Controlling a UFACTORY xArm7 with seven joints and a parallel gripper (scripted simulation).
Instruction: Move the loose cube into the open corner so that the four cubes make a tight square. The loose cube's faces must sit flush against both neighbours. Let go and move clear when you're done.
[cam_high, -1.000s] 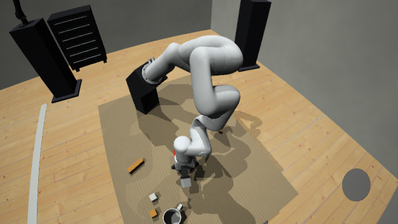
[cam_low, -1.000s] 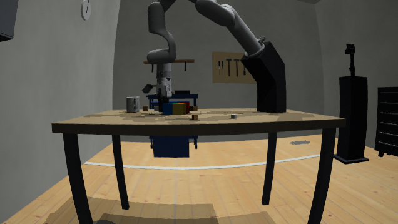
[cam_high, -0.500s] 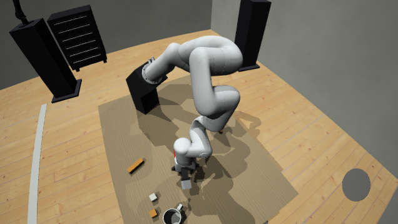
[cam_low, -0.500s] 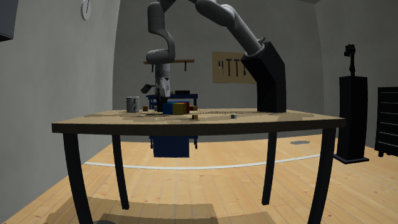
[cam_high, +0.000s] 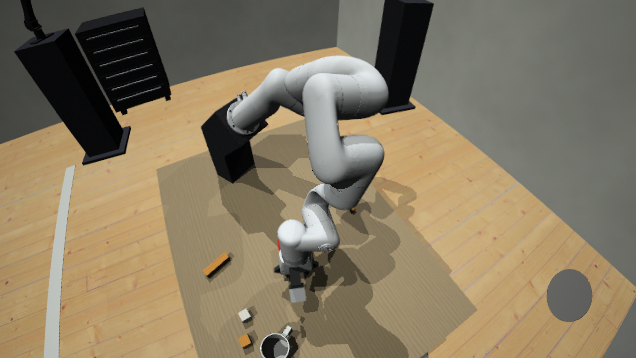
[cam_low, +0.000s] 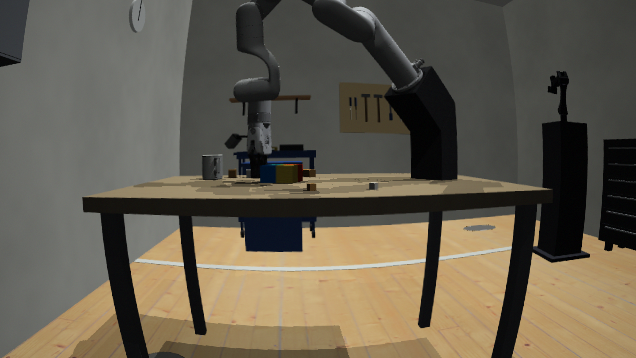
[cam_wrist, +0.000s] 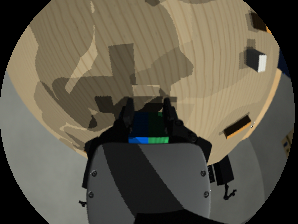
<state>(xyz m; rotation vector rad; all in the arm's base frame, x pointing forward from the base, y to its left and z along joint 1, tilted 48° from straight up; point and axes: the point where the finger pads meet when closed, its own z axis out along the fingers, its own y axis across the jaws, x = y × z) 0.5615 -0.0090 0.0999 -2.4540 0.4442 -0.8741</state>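
My gripper is now 6 cm past the green cube, 2 cm to the left of it and 1 cm above it. Also, from my hand: yellow cube (10 cm behind, 4 cm to the left, 1 cm below); then red cube (11 cm behind, 1 cm to the right, 1 cm below); then small orange cube (15 cm ahead, 22 cm to the right, 2 cm below).
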